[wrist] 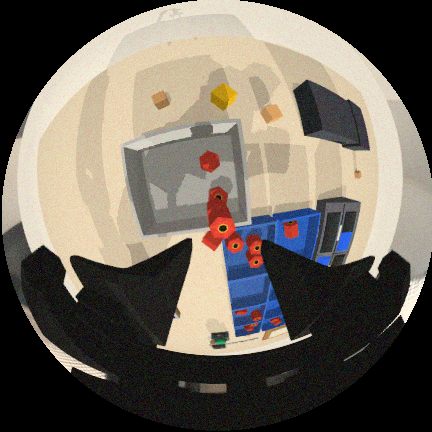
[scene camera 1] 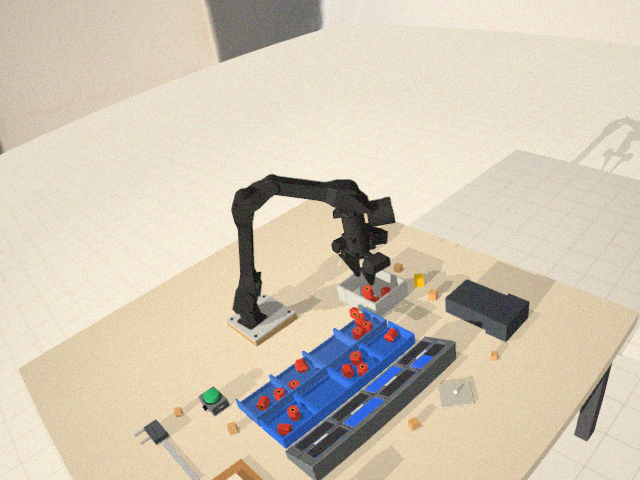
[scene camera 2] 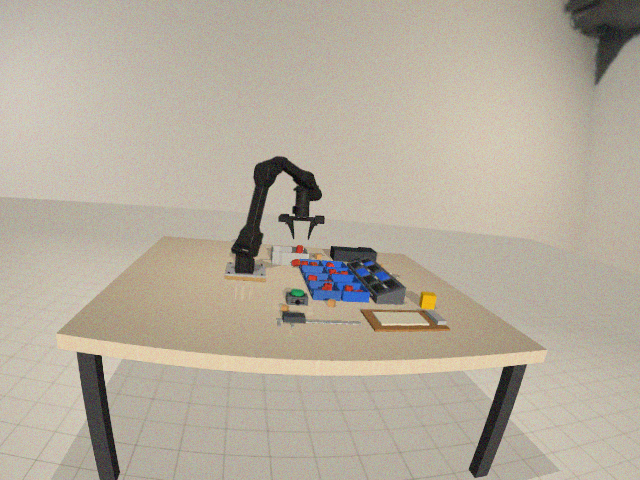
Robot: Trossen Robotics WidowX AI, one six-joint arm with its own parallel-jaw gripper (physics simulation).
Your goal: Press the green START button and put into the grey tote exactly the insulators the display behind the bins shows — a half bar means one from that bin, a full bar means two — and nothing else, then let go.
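Places are measured from the arm's base along level axes (x ahead, y left, z up), in millimetres.
Pixels of known places: gripper, fingertip midpoint: (wrist: 226, 244) (scene camera 1: 365, 280) (scene camera 2: 300, 239); arm's base, link origin: (scene camera 1: 252, 319) (scene camera 2: 243, 270).
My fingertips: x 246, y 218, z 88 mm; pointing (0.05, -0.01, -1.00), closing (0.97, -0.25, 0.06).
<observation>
Ahead of a thing's pixels: the offset from my fingertips to its middle. "spot": to the spot under its first point.
My gripper (scene camera 1: 364, 279) (scene camera 2: 301, 238) (wrist: 226, 244) is open and empty above the grey tote's @(dx -32, dy +57, dz -83 mm) (scene camera 1: 356, 299) (scene camera 2: 281, 255) (wrist: 132, 190) bin-side edge. In the wrist view, the tote shows a red insulator @(dx +3, dy +74, dz -92 mm) (wrist: 209, 161) and a cluster by the bin-side wall, with one insulator @(dx +0, dy +4, dz -41 mm) (wrist: 222, 228) standing highest. Another red insulator @(dx -19, dy -41, dz -90 mm) (scene camera 1: 354, 313) (wrist: 212, 241) lies outside the tote, at the outer corner of the blue bins (scene camera 1: 330, 391) (wrist: 247, 287). Several insulators remain in the bins. The display (scene camera 1: 387, 408) (scene camera 2: 388, 297) shows blue bars. The green button @(dx -97, dy -482, dz -90 mm) (scene camera 1: 211, 395) (scene camera 2: 297, 292) (wrist: 220, 342) stands beyond the bins' near end.
A dark block @(dx +285, dy +145, dz -82 mm) (scene camera 1: 485, 307) (scene camera 2: 353, 254) (wrist: 327, 112) stands beyond the tote. A yellow cube @(dx +45, dy +175, dz -97 mm) (scene camera 1: 419, 280) (wrist: 223, 96) and small wooden cubes are near the tote. A caliper @(dx -65, dy -661, dz -101 mm) (scene camera 1: 156, 431) (scene camera 2: 293, 317) and a wooden frame @(spot: dx +88, dy -656, dz -104 mm) (scene camera 2: 372, 321) lie near the button. A grey plate @(dx +363, dy -131, dz -107 mm) (scene camera 1: 449, 395) lies behind the display.
</observation>
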